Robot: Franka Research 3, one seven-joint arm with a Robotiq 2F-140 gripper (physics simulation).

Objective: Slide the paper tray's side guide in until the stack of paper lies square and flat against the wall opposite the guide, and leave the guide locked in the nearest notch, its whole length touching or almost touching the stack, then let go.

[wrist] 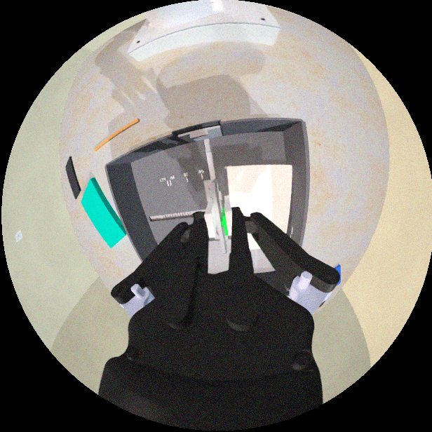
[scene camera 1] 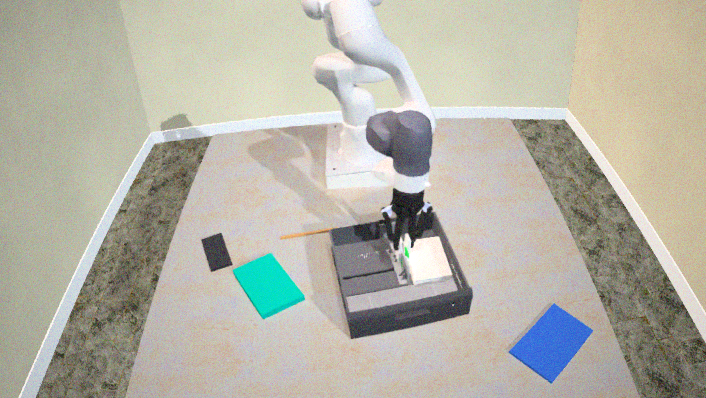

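The dark paper tray lies on the table. A cream-white stack of paper lies flat in its right part, its right edge close to the right wall. The pale side guide stands upright left of the stack, with a green mark on its stack-facing side. In the wrist view, a narrow dark strip shows between guide and stack near the far end; the fingers hide the rest. My gripper points down, nearly closed, its fingertips shut on the upper part of the guide.
Left of the tray are a teal block, a black flat block and an orange stick. A blue flat block lies at the front right. The tray's raised walls surround the guide and stack.
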